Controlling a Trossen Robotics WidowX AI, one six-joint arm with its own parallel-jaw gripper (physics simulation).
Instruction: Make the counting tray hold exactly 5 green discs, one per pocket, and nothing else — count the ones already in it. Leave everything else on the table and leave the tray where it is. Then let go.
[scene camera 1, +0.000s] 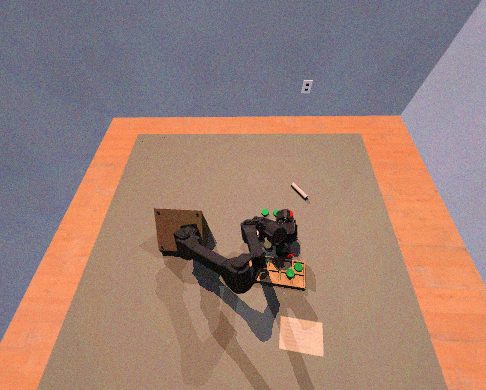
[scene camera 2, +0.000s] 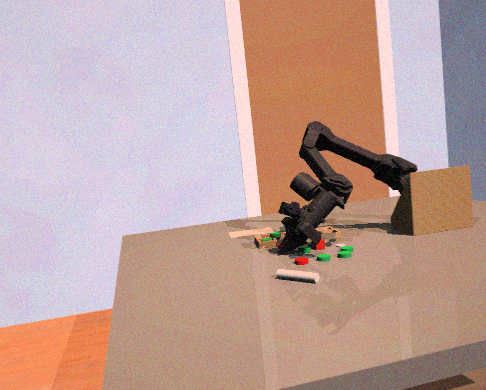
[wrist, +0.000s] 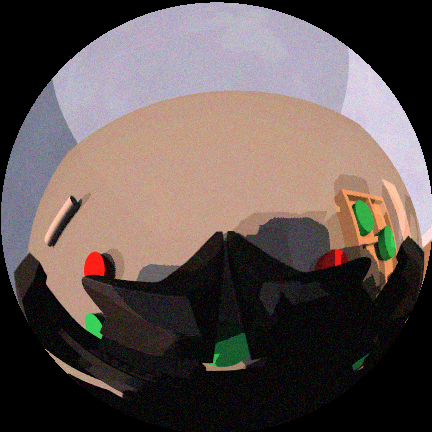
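The tan counting tray (scene camera 1: 280, 285) (wrist: 350, 215) holds a green disc (scene camera 1: 298, 267) (wrist: 364, 218) and another green disc (scene camera 1: 290, 273) (wrist: 386, 243) at its right end; the arm hides its left part. My gripper (scene camera 2: 285, 249) (wrist: 224, 237) is low beside the tray, its fingertips together with no disc seen gripped. A green disc (wrist: 231, 347) shows partly behind the fingers in the wrist view. Loose green discs (scene camera 2: 346, 248) (scene camera 2: 344, 254) (scene camera 2: 323, 257) lie on the table. A green patch (wrist: 360, 361) at the lower right is too hidden to place.
A red disc (scene camera 1: 291, 214) (scene camera 2: 301, 261) (wrist: 95, 265) lies beyond the arm; another red disc (scene camera 1: 290, 255) (wrist: 332, 260) lies near the tray. A red block (scene camera 2: 320, 245) and a pale disc (scene camera 1: 267, 245) are near the gripper. A white stick (scene camera 1: 299, 191) (scene camera 2: 297, 276) and a paper sheet (scene camera 1: 301, 336) lie farther off.
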